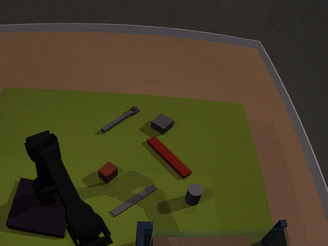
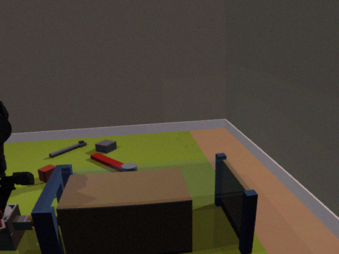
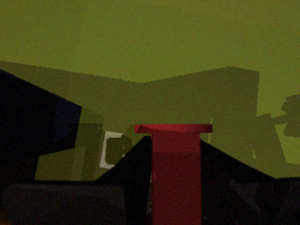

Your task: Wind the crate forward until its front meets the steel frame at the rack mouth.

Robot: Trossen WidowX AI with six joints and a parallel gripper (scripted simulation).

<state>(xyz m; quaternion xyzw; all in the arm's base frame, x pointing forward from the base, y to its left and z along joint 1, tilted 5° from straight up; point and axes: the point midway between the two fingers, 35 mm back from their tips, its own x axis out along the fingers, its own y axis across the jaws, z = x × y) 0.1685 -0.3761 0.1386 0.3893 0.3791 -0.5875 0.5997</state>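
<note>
Right now the red crank grip is 2 cm to the left of my gripper tip. Also, from my gripper tip: winch handle 1 cm behind, 5 cm to the left, 3 cm below; then blue steel frame 12 cm ahead, 9 cm to the left, 3 cm below; then grey winch 5 cm behind, 10 cm to the left, 10 cm below.
</note>
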